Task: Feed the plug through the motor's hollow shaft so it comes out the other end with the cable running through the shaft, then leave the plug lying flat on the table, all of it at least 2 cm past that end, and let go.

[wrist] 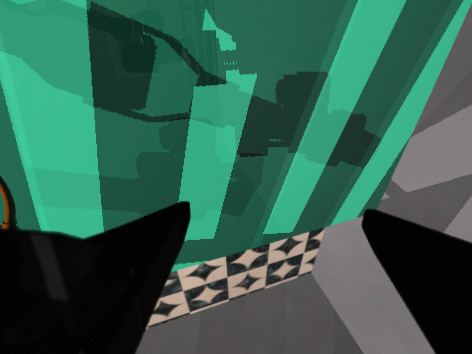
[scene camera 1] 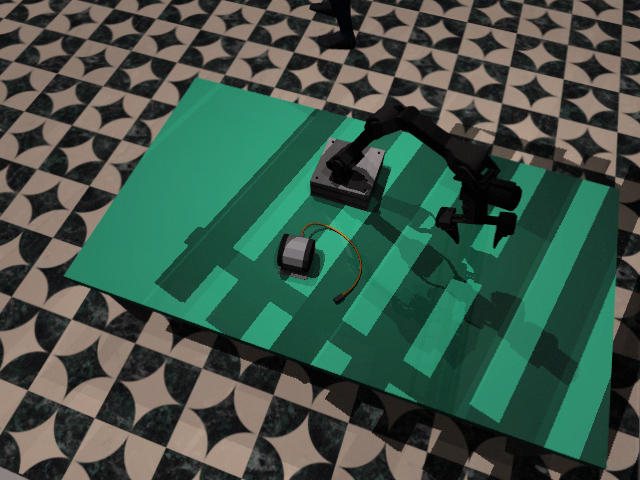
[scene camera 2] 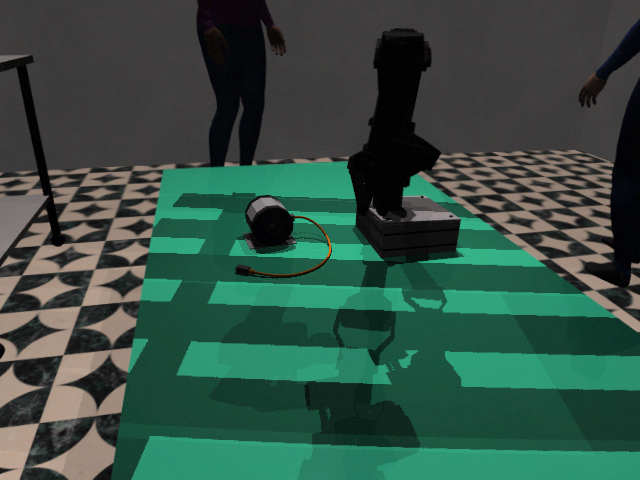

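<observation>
Nothing is held in my gripper (scene camera 2: 371, 215), and it is open. I can see the gripper in scene camera 1 (scene camera 1: 475, 245) too, and the wrist view has it as well (wrist: 275, 213).
</observation>
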